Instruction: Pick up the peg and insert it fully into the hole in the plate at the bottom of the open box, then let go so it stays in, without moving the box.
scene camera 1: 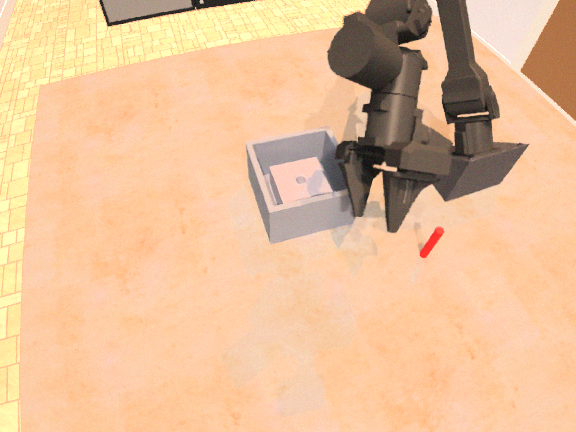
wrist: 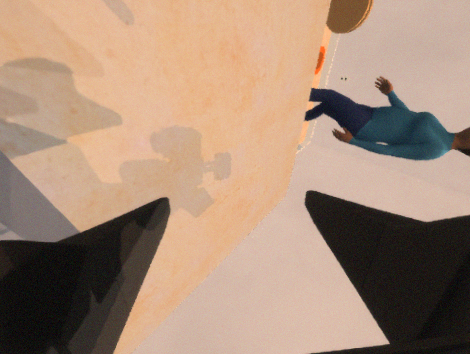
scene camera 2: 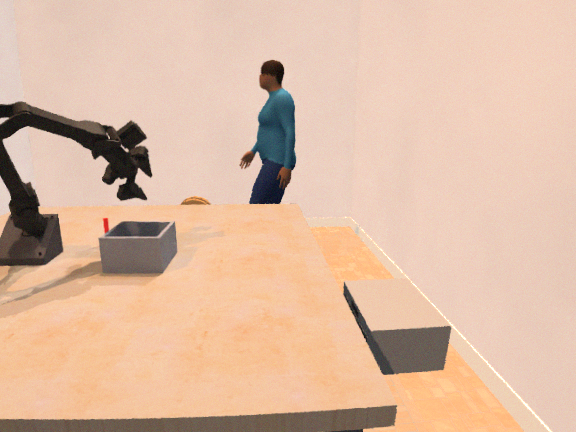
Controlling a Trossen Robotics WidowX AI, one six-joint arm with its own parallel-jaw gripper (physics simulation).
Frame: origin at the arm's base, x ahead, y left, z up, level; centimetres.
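Seen in the pictures: gripper, fingertip midpoint: [scene camera 1: 373, 224] [wrist: 238, 200] [scene camera 2: 148, 187]; arm's base, origin of the base link: [scene camera 1: 475, 152] [scene camera 2: 35, 226].
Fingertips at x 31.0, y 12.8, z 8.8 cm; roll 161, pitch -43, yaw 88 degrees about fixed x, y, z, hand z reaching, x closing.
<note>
Offsets run from my fingertips to a thing's top centre. Level surfaces: height alone.
The red peg {dx -14.9, dy -0.5, dz -9.8 cm} [scene camera 1: 431, 242] [scene camera 2: 106, 225] stands upright on the table, apart from the box. It does not show in the wrist view. The open grey box {dx +2.1, dy -18.8, dz -8.0 cm} [scene camera 1: 312, 218] [scene camera 2: 132, 255] stands on the table, and part of its wall [wrist: 27, 200] shows at the left of the wrist view. The pale pink plate {dx +2.1, dy -18.8, dz -11.7 cm} [scene camera 1: 290, 187] with a round hole lies in the bottom of the box. My gripper [scene camera 1: 376, 223] [scene camera 2: 148, 187] [wrist: 238, 200] is open and empty. It hangs tilted, high above the table and above the height of the box rim.
The arm's base [scene camera 1: 482, 170] [scene camera 2: 32, 245] stands on the table {dz -17.8 cm} [scene camera 1: 150, 300] [scene camera 2: 225, 325] near the box and peg. A person [scene camera 2: 276, 130] [wrist: 410, 132] is beyond the table's far edge. A grey block-like object [scene camera 2: 412, 347] is beside the table's right edge in scene camera 2.
</note>
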